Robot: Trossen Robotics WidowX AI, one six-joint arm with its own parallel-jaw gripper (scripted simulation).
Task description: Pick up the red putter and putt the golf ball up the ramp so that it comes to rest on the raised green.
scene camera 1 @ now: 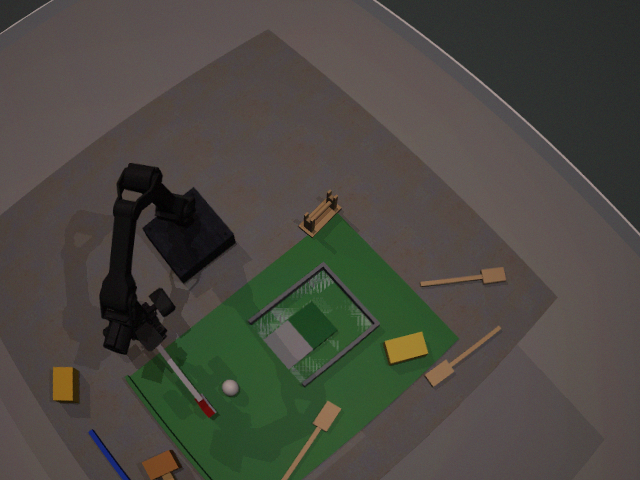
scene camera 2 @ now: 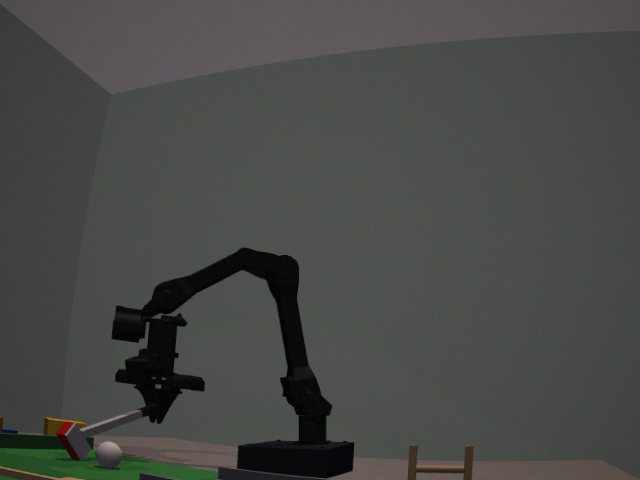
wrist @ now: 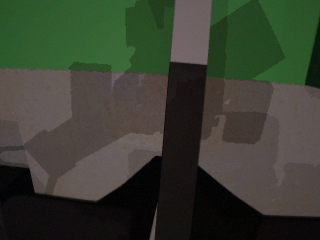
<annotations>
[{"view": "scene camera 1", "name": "my gripper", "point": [146, 329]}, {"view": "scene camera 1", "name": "wooden stand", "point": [313, 223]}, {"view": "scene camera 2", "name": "my gripper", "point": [155, 423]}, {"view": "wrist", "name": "my gripper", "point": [171, 164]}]
</annotations>
